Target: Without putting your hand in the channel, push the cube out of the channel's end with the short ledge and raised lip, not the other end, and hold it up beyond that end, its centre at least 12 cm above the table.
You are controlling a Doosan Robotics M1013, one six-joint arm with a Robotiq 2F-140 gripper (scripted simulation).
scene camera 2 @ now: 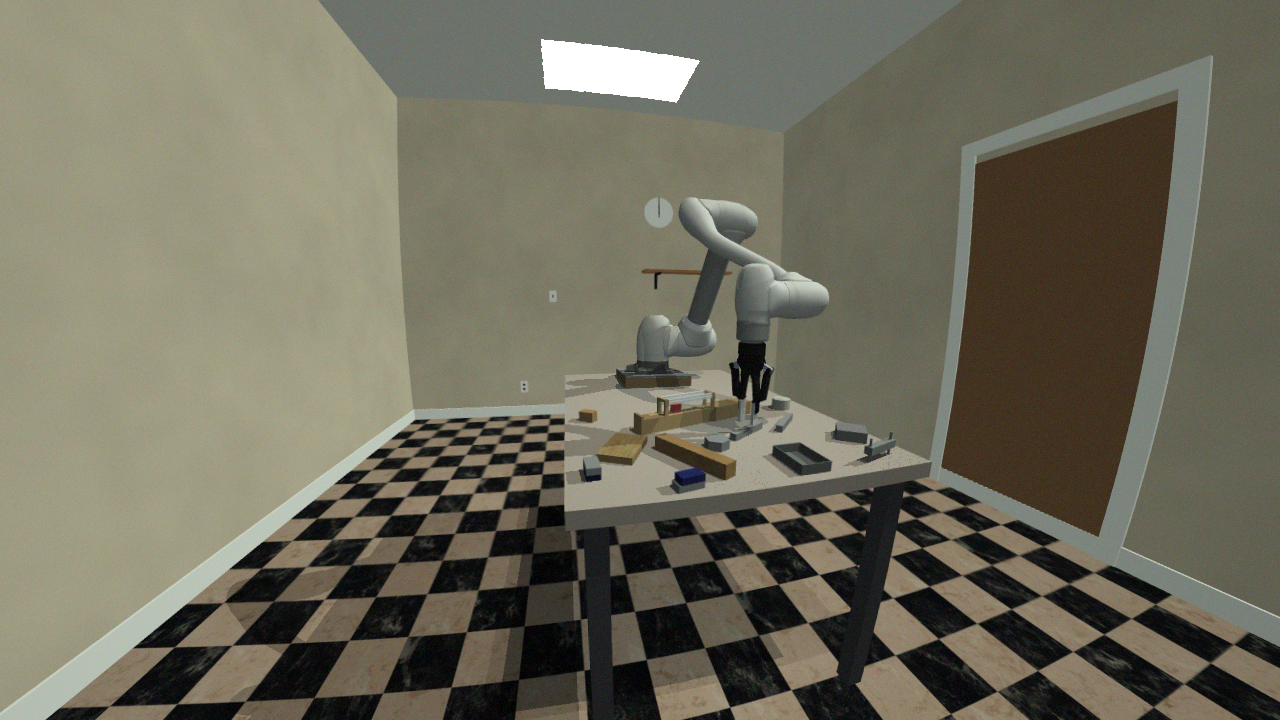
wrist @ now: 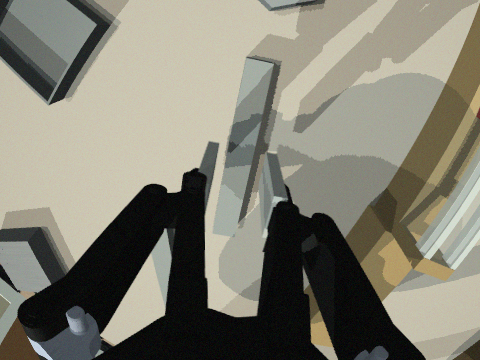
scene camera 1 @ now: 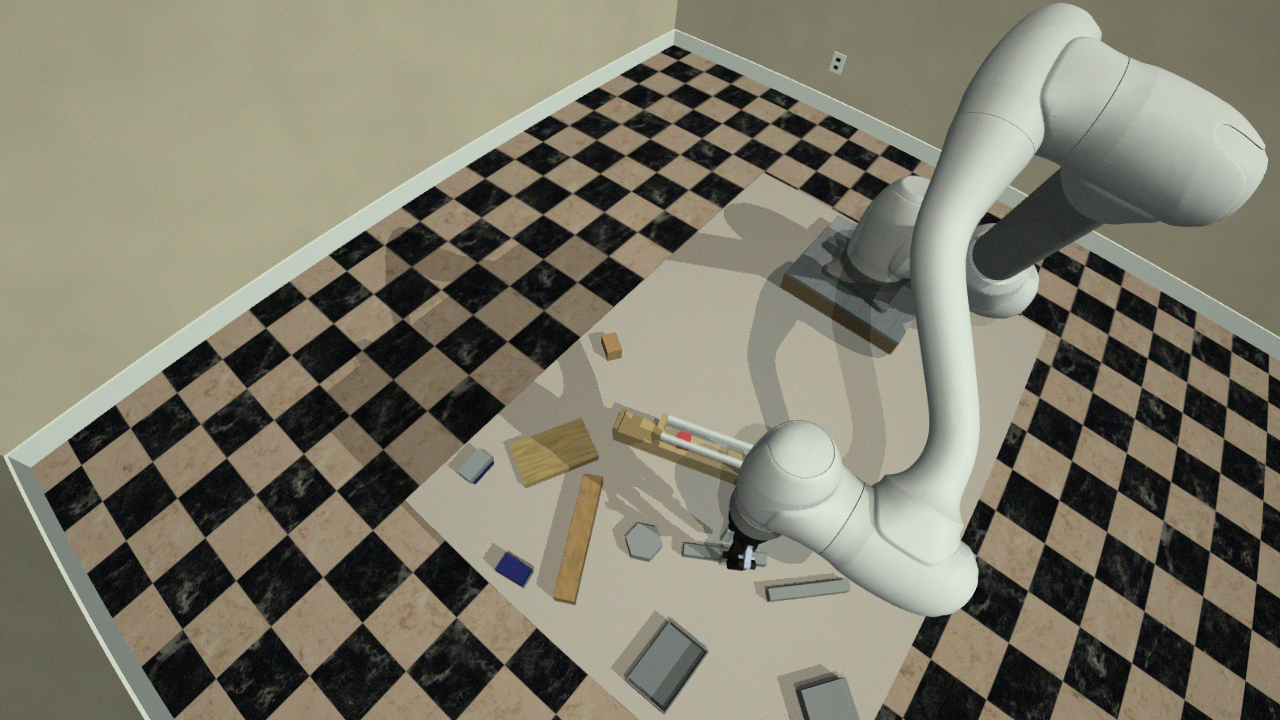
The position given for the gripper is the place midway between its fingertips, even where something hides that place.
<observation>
In view: the gripper (scene camera 2: 747, 422), a grey bar (scene camera 1: 702, 552), a wooden board (scene camera 1: 556, 451), a grey tray (scene camera 2: 795, 454), a long wooden plank (scene camera 1: 569, 578), a grey bar (scene camera 1: 840, 586) and a raised frame (scene camera 1: 643, 434).
The wooden board also shows in scene camera 2 (scene camera 2: 621, 448). The long wooden plank also shows in scene camera 2 (scene camera 2: 723, 467). The gripper also shows in the wrist view (wrist: 239, 164) and in scene camera 1 (scene camera 1: 727, 552). The wrist view misses the wooden board: it is out of frame. The wrist view does not show the long wooden plank: it is out of frame.
</observation>
